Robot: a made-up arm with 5 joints. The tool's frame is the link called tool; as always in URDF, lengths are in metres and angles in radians. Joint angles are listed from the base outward.
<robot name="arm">
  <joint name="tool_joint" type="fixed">
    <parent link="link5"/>
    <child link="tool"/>
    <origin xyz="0 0 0" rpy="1.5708 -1.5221 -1.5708"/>
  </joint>
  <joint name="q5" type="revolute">
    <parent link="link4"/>
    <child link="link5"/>
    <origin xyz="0.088 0.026 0"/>
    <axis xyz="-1 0 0"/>
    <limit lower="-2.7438" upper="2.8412"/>
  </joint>
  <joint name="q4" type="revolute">
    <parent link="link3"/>
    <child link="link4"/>
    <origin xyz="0.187 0 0.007"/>
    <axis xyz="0 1 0"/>
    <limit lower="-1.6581" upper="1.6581"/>
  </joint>
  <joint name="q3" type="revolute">
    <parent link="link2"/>
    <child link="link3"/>
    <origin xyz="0.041 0 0.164"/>
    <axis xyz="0 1 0"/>
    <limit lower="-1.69" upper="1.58"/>
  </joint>
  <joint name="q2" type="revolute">
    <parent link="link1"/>
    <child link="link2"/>
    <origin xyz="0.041 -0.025 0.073"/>
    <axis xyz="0 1 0"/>
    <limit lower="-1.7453" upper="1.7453"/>
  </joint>
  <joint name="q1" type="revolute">
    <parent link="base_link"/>
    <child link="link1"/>
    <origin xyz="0.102 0 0.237"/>
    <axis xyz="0 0 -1"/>
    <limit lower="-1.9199" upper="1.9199"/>
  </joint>
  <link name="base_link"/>
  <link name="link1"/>
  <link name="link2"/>
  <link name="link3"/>
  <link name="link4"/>
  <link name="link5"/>
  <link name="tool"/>
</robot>
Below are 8 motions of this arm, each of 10 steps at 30 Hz.
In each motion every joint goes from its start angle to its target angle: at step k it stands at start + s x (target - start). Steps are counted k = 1, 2, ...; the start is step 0. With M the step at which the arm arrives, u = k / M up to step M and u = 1 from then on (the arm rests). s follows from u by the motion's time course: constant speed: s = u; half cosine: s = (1 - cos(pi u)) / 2; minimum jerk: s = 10 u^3 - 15 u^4 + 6 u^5.
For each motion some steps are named. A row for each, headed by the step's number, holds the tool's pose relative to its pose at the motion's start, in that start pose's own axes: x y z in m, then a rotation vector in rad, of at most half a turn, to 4 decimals.
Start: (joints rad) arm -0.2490 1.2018 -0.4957 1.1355 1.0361
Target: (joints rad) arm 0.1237 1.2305 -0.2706 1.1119 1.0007
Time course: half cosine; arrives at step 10
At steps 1, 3, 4, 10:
1: -0.0030 -0.0009 -0.0012 0.0061 0.0010 -0.0096
3: -0.0254 -0.0064 -0.0100 0.0518 0.0077 -0.0808
4: -0.0424 -0.0091 -0.0168 0.0879 0.0114 -0.1349
10: -0.1183 -0.0060 -0.0482 0.2674 0.0127 -0.3812

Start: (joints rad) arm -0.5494 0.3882 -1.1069 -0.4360 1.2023
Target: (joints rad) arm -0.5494 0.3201 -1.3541 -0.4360 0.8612
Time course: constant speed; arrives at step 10
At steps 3, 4, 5, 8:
3: 0.0115 -0.0259 -0.0064 -0.0844 -0.0427 -0.1023
4: 0.0153 -0.0346 -0.0080 -0.1116 -0.0589 -0.1363
5: 0.0192 -0.0434 -0.0093 -0.1383 -0.0760 -0.1702
8: 0.0309 -0.0698 -0.0116 -0.2152 -0.1330 -0.2714

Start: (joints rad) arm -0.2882 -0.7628 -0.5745 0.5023 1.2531
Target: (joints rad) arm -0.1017 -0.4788 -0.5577 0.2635 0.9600
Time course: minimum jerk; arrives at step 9
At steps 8, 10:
8: -0.0533 0.0607 -0.0618 -0.0093 0.1415 -0.1564
10: -0.0542 0.0614 -0.0623 -0.0097 0.1431 -0.1583

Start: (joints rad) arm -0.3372 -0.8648 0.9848 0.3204 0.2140
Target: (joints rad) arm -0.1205 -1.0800 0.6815 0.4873 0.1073
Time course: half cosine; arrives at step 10
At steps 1, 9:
1: 0.0020 -0.0015 0.0013 -0.0061 -0.0077 -0.0049
9: 0.0652 -0.0480 0.0761 -0.2423 -0.3167 -0.1591

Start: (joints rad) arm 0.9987 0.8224 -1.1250 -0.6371 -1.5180
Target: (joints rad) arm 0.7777 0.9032 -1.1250 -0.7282 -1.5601
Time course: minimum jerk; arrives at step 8
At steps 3, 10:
3: -0.0256 -0.0058 0.0045 0.0028 0.0358 -0.0607
10: -0.0937 -0.0144 0.0216 0.0081 0.1297 -0.2211

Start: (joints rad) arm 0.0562 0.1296 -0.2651 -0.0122 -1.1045
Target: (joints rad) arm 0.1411 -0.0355 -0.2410 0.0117 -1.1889
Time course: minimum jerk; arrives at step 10
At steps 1, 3, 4, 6, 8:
1: 0.0004 0.0003 0.0002 0.0006 -0.0011 -0.0006
3: 0.0080 0.0054 0.0042 0.0120 -0.0202 -0.0116
4: 0.0154 0.0105 0.0084 0.0237 -0.0391 -0.0223
6: 0.0322 0.0225 0.0191 0.0524 -0.0830 -0.0467
8: 0.0435 0.0309 0.0275 0.0736 -0.1135 -0.0633

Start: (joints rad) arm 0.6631 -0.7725 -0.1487 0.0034 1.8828
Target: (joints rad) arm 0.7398 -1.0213 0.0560 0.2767 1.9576
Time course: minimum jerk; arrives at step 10
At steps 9, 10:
9: -0.0066 0.0023 0.0430 0.2327 -0.0167 0.1287
10: -0.0066 0.0024 0.0434 0.2348 -0.0169 0.1298

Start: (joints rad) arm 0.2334 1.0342 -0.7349 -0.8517 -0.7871
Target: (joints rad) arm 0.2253 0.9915 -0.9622 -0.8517 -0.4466
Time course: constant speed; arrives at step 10
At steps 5, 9, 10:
5: 0.0213 0.0264 -0.0172 0.0946 -0.0966 0.1676
9: 0.0394 0.0485 -0.0279 0.1583 -0.1857 0.3004
10: 0.0440 0.0541 -0.0301 0.1725 -0.2095 0.3333

